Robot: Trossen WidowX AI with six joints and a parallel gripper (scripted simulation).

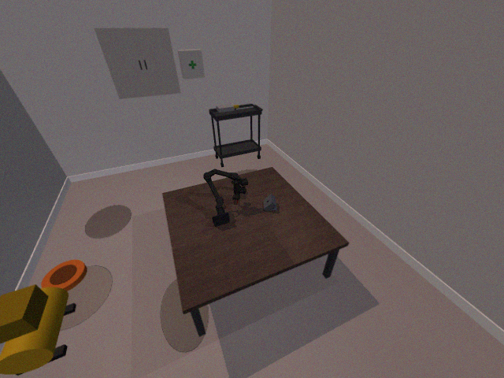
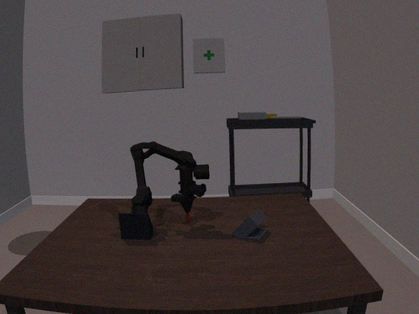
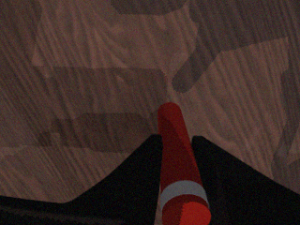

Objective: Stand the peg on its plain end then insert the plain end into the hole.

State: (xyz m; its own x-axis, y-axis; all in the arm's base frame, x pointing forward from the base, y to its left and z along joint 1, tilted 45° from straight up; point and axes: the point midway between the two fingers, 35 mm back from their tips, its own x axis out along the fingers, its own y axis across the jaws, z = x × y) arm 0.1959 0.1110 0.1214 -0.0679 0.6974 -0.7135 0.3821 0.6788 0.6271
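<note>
Right now the grey sloped panel is 28 cm ahead of my gripper tip, 12 cm to the right of it and 2 cm below it. The rest, counted from my gripper tip: red peg 2 cm above.
</note>
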